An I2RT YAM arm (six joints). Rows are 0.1 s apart.
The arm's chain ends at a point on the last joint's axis. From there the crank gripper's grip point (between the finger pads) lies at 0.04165 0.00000 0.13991 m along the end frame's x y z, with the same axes.
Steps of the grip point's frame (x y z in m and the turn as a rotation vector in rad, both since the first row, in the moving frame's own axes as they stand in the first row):
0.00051 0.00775 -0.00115 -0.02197 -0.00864 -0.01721
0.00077 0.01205 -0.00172 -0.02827 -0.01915 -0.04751
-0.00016 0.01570 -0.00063 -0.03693 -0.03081 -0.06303
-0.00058 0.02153 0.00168 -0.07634 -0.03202 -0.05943
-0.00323 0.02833 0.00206 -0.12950 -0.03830 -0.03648
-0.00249 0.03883 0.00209 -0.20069 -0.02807 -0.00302
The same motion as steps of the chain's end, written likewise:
0.00170 0.00538 -0.00148 -0.02197 -0.00864 -0.01721
0.00341 0.01000 -0.00246 -0.02827 -0.01915 -0.04751
0.00409 0.01300 -0.00180 -0.03693 -0.03081 -0.06303
0.00367 0.01315 0.00073 -0.07634 -0.03202 -0.05943
0.00184 0.01158 0.00165 -0.12950 -0.03830 -0.03648
0.00138 0.01095 0.00378 -0.20069 -0.02807 -0.00302

